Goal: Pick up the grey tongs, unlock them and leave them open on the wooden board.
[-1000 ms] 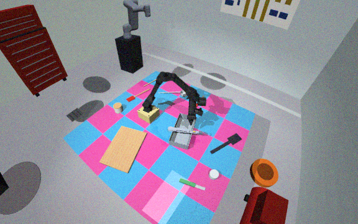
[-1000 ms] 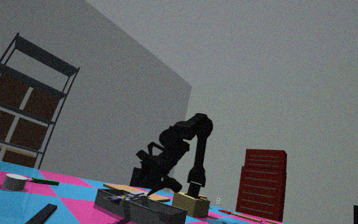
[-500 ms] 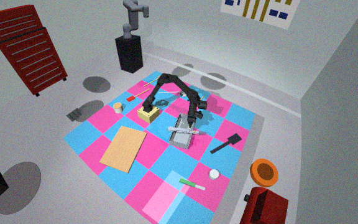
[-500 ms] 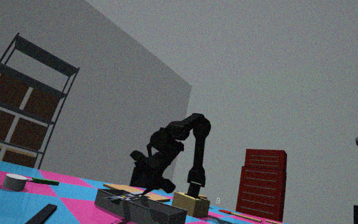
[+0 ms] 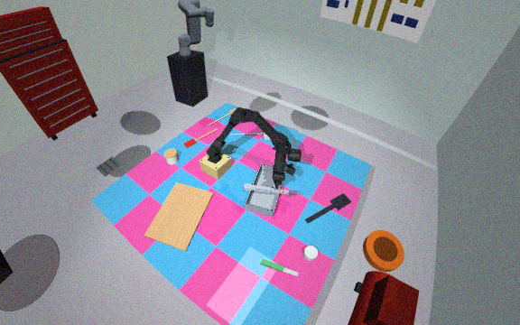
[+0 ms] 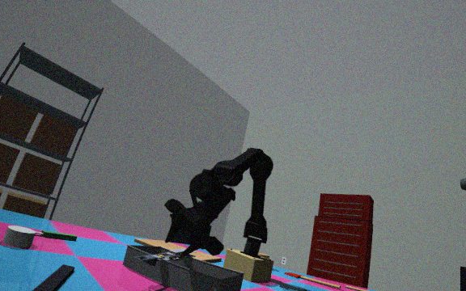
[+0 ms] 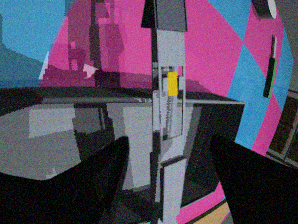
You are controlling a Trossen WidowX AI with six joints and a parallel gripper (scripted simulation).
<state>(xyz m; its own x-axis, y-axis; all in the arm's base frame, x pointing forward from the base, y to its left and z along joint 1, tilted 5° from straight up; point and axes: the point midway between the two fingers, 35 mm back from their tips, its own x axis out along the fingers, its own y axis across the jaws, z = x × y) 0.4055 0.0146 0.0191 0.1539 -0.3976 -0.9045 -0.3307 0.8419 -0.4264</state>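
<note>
Now: gripper tip 3 cm short of the yellow lock piece and 2 cm above it. Also, from my gripper tip: roasting tin 6 cm below, 6 cm behind; black spatula 32 cm ahead, 8 cm to the left, 8 cm below; white cylinder 30 cm ahead, 24 cm to the right, 7 cm below.
</note>
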